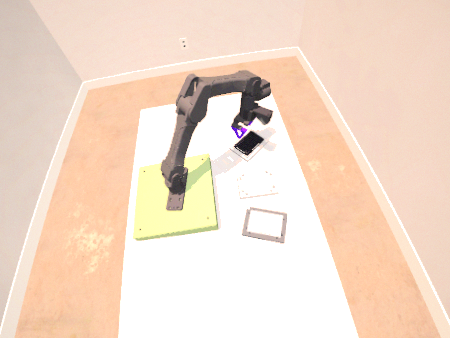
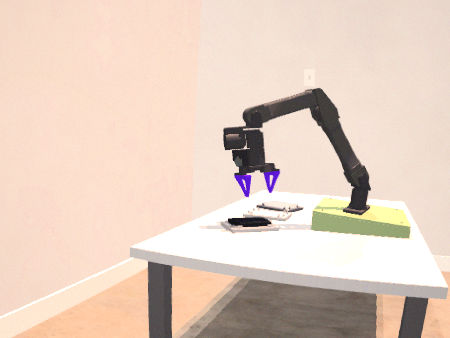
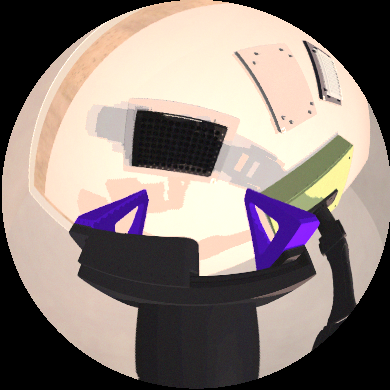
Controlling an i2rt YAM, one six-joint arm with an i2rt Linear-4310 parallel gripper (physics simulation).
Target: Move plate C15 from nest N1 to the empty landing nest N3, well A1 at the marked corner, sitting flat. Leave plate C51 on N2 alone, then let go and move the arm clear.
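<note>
A black well plate (image 1: pixel 249 143) (image 2: pixel 250 222) (image 3: pixel 180 142) lies flat on a pale nest (image 1: pixel 246 156) (image 3: pixel 232 131). A pale, empty nest (image 1: pixel 257 185) (image 2: pixel 267 215) (image 3: pixel 280 85) with small corner posts is beside it. Beyond that, a white plate (image 1: pixel 265 223) (image 3: pixel 329 77) sits in a dark grey nest (image 1: pixel 284 227) (image 3: pixel 315 70). The plate and nest labels cannot be read, nor can I make out well A1. My gripper (image 1: pixel 245 131) (image 2: pixel 259 194) (image 3: pixel 195 193) is open and empty, with its purple fingers above the table, off to one side of the black plate.
The arm's base stands on a green block (image 1: pixel 150 215) (image 2: pixel 360 227) (image 3: pixel 340 170) beside the nests. The white table (image 1: pixel 225 290) (image 2: pixel 310 255) has an edge beyond the black plate. The arm's shadow falls across the black plate's nest.
</note>
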